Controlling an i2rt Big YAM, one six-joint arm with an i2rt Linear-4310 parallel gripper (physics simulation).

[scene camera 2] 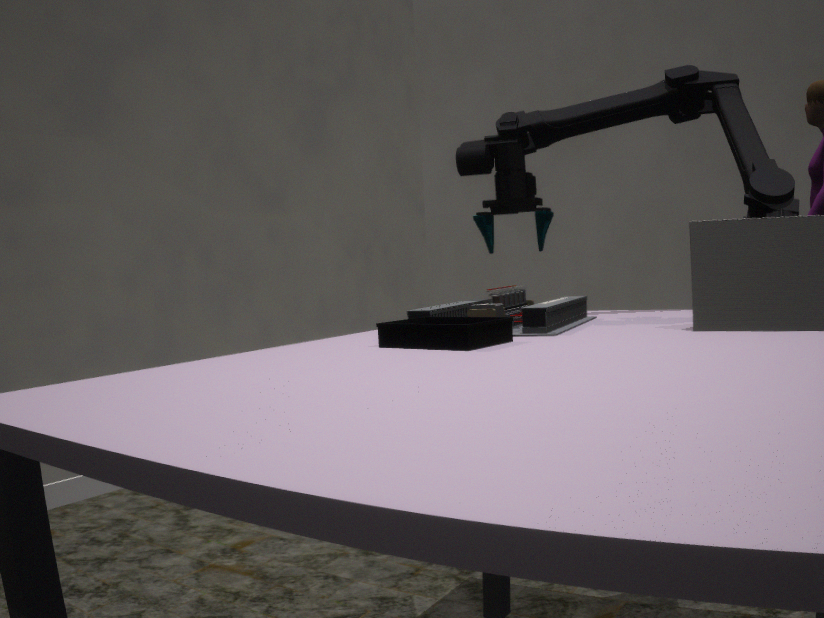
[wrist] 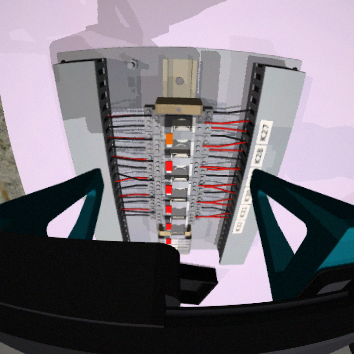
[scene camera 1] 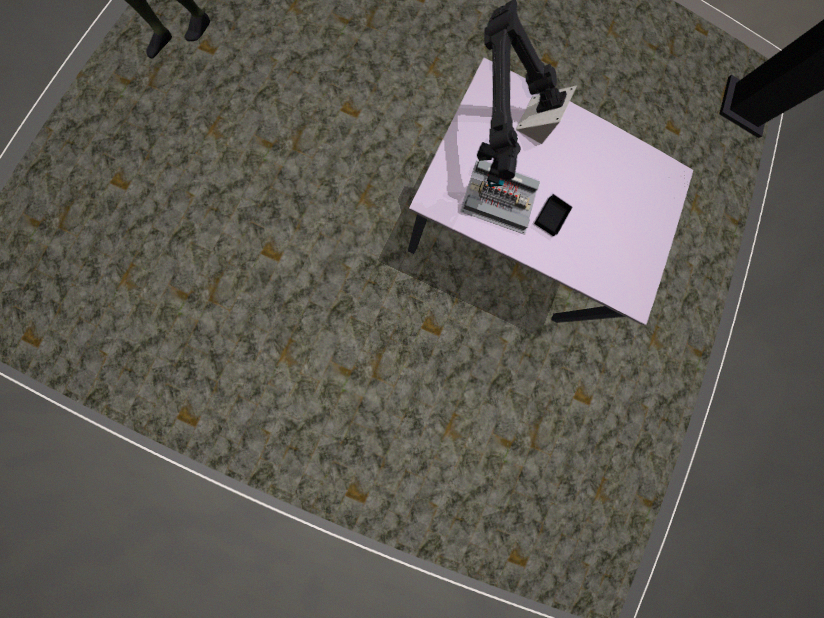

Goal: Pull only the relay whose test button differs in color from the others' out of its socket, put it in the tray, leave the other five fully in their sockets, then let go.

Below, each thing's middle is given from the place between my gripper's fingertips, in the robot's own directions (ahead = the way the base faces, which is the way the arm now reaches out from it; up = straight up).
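Grey panel (wrist: 223, 76): 90 mm to the left of my hand, 10 mm behind it, 130 mm below it. Relay (wrist: 178, 129): my hand is 80 mm above it.
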